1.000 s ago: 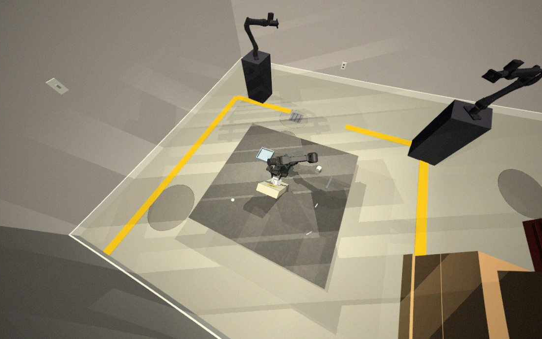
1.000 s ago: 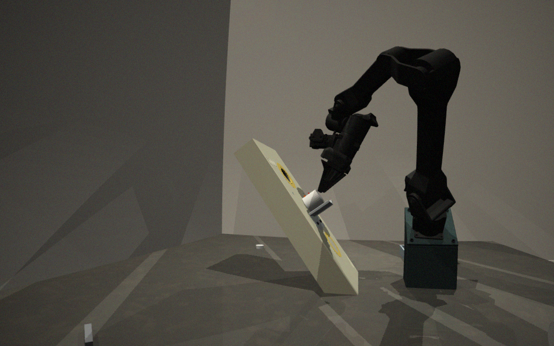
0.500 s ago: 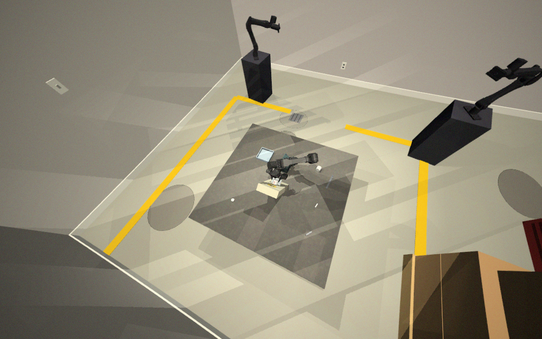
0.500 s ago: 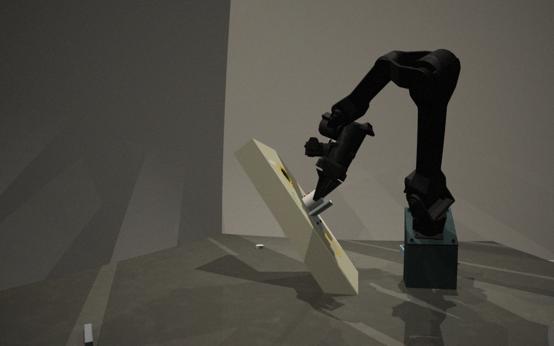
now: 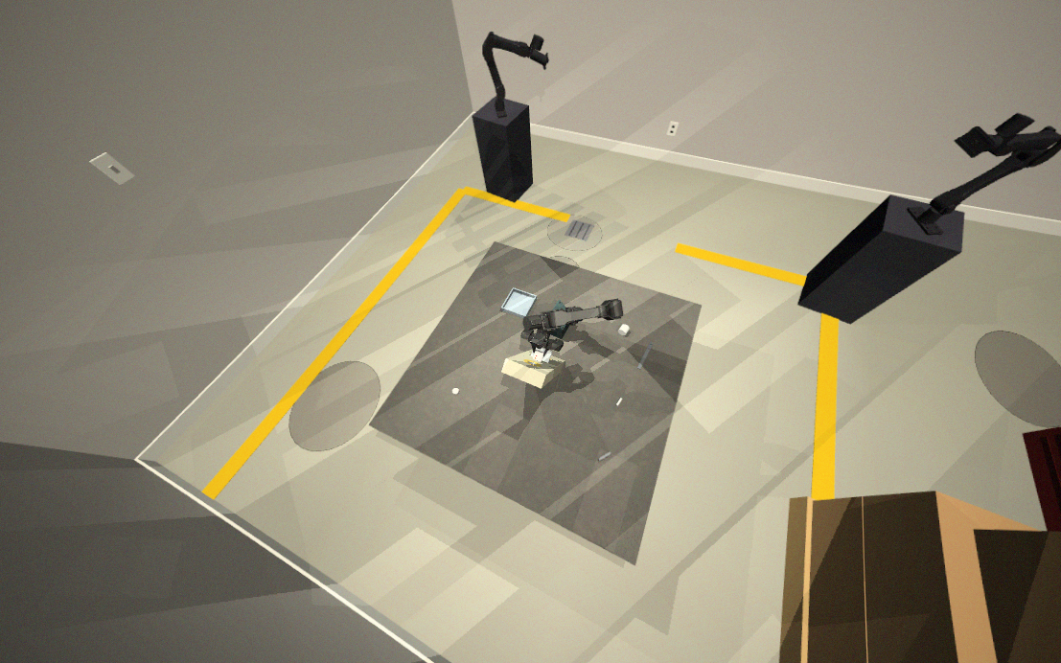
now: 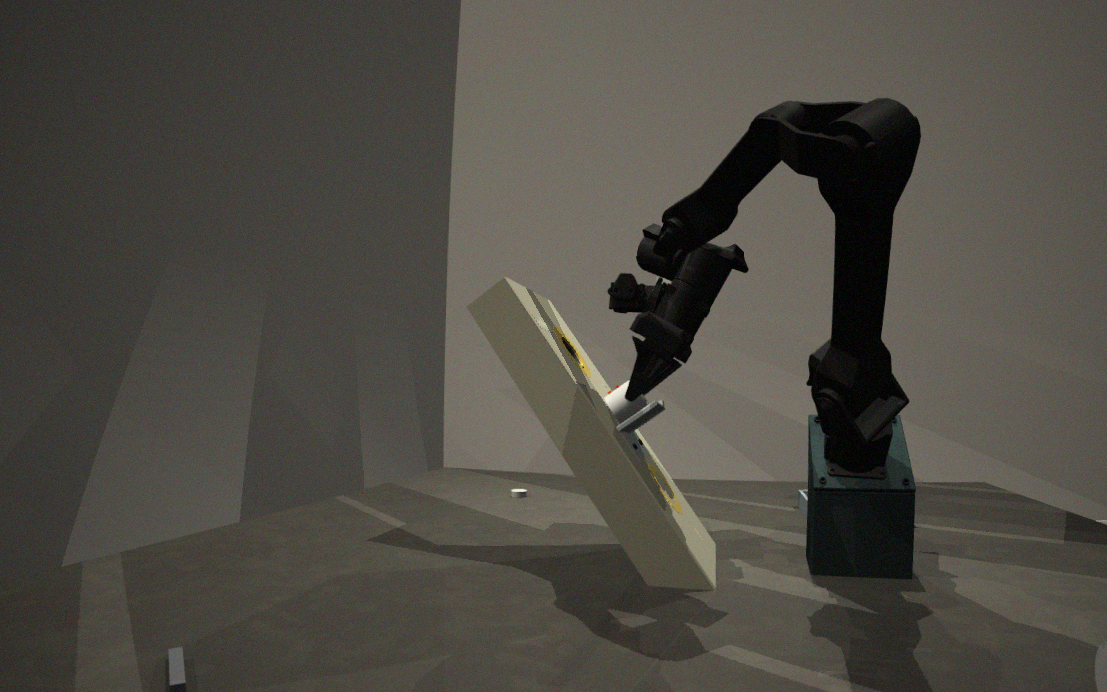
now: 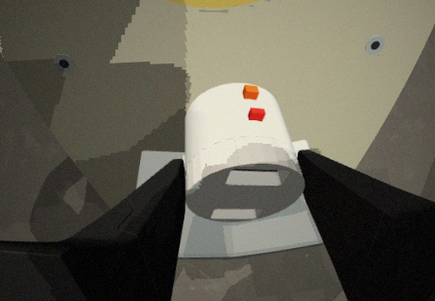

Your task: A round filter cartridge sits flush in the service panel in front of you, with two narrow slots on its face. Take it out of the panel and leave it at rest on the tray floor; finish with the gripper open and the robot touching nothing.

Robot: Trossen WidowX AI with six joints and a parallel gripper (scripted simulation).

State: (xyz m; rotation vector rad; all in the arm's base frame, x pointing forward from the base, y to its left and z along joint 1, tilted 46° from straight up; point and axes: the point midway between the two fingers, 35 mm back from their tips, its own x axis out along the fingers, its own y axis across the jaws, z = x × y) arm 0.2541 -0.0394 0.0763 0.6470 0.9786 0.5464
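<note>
Now: gripper tip 40 mm short of the cream service panel, 10 mm to the right of it and 20 mm above it. Round my gripper tip: tray 290 mm behind, 320 mm to the right, 190 mm below; then round filter cartridge right at my gripper tip.
</note>
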